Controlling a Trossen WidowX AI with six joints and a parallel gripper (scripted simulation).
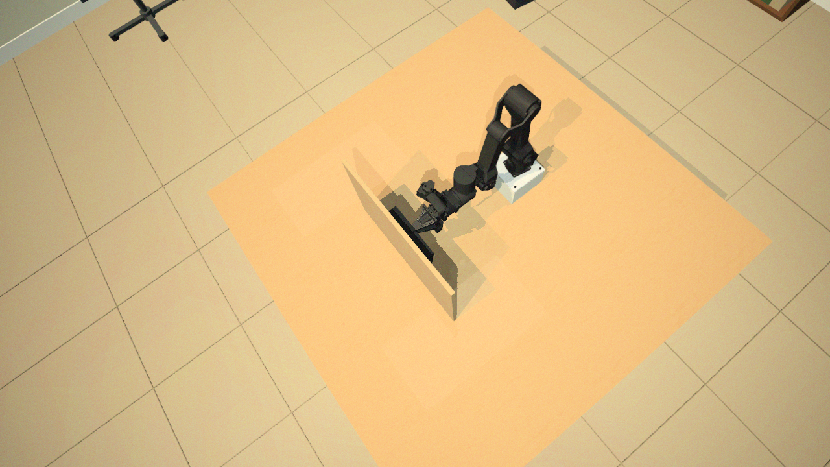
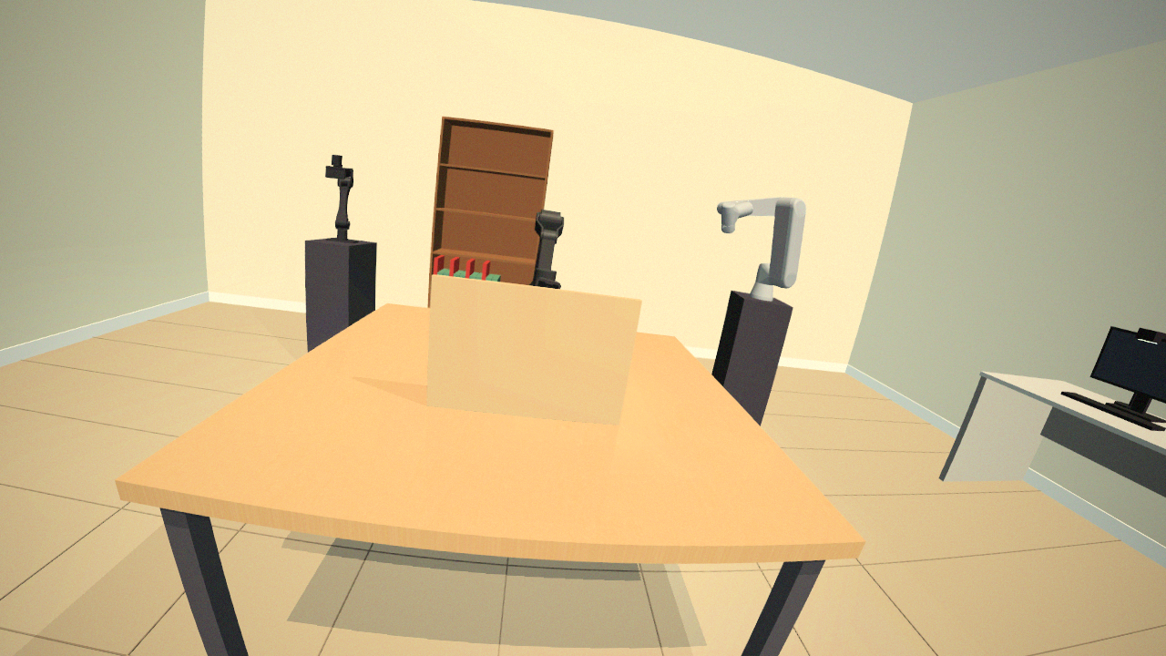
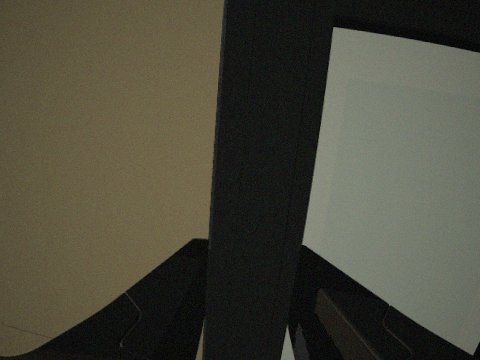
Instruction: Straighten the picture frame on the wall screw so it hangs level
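Right now the picture frame is 5 cm below my gripper tip and 1 cm ahead of it. The rest, counted from my gripper tip: wall panel (6 cm below, 2 cm ahead, 1 cm to the right).
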